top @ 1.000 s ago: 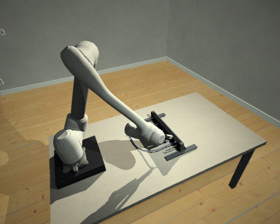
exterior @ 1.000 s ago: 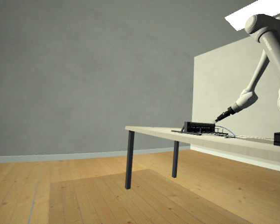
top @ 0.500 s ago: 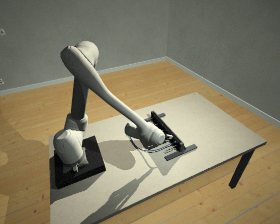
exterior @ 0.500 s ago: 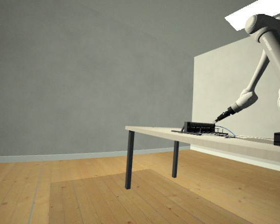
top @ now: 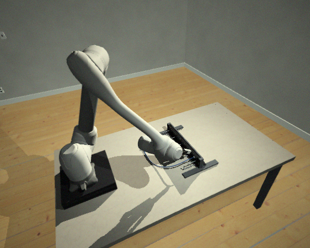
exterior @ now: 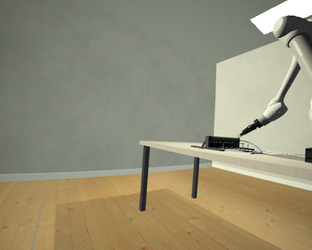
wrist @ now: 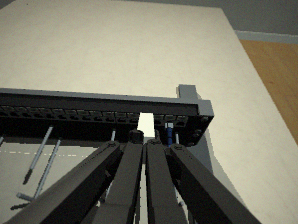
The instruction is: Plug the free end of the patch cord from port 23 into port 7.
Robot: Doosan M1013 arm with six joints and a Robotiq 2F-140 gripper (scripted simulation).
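Now: hand 250 mm past the cord plug, 300 mm to the right of it and 120 mm above it.
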